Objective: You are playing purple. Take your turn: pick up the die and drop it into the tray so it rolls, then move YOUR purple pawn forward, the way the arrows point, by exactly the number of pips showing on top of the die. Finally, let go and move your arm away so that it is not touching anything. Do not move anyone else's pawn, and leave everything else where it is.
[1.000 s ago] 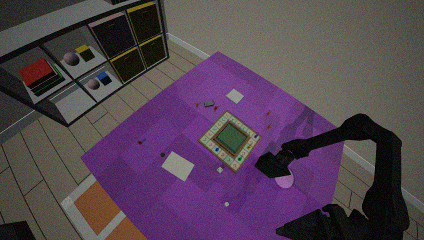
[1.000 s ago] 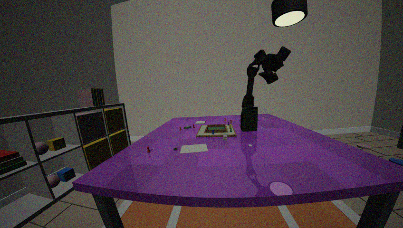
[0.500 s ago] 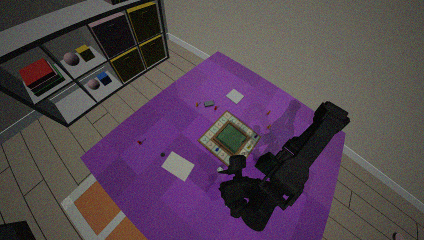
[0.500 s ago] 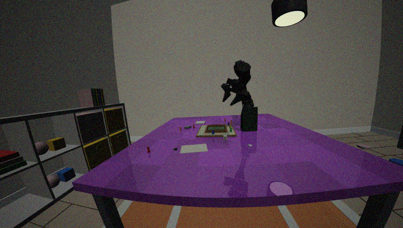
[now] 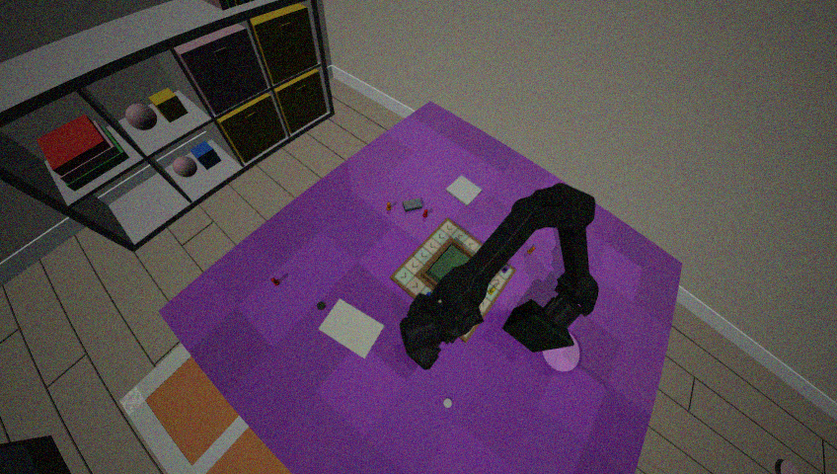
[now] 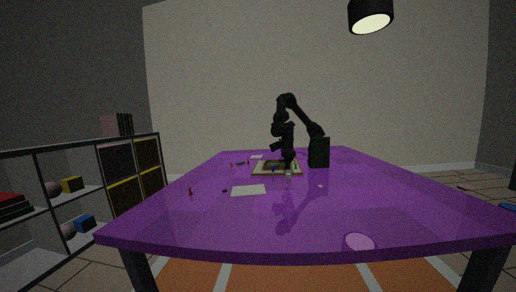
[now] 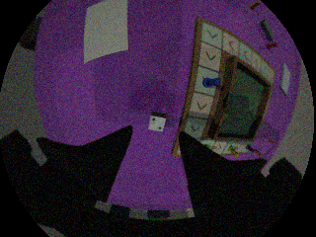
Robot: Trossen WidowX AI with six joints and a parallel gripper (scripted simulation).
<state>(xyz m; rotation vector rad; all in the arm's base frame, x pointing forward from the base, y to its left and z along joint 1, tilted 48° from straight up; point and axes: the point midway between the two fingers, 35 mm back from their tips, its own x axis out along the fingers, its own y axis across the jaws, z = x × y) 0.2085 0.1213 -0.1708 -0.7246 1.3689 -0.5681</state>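
Now: gripper tip 50 mm above the white die and 10 mm past it. From my gripper tip the other things lie so: green pawn: 120 mm to the right, 50 mm behind, 40 mm below; blue pawn: 80 mm ahead, 70 mm to the right, 40 mm below; white disc: 150 mm behind, 100 mm to the left, 60 mm below.
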